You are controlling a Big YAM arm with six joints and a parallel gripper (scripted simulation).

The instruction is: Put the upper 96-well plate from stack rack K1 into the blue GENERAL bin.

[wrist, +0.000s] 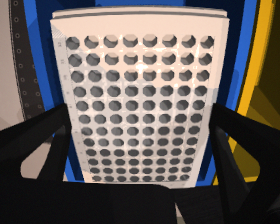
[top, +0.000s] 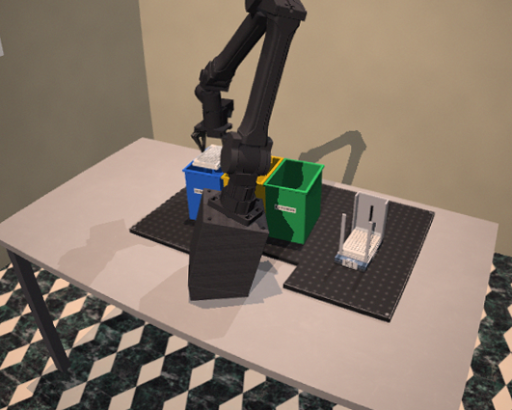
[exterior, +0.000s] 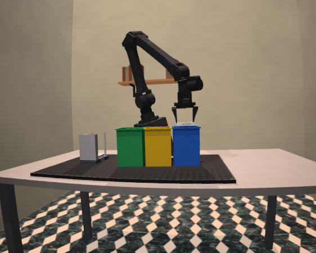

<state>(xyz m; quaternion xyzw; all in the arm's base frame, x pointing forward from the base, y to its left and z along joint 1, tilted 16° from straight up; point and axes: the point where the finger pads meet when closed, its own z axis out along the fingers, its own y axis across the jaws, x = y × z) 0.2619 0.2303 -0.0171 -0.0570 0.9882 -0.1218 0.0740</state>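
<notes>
Now: hand 120 mm above the blue bin and 10 mm past it. Round my hand: yellow bin (130 mm to the right, 120 mm below, 10 mm ahead); then green bin (260 mm to the right, 120 mm below, 20 mm ahead).
</notes>
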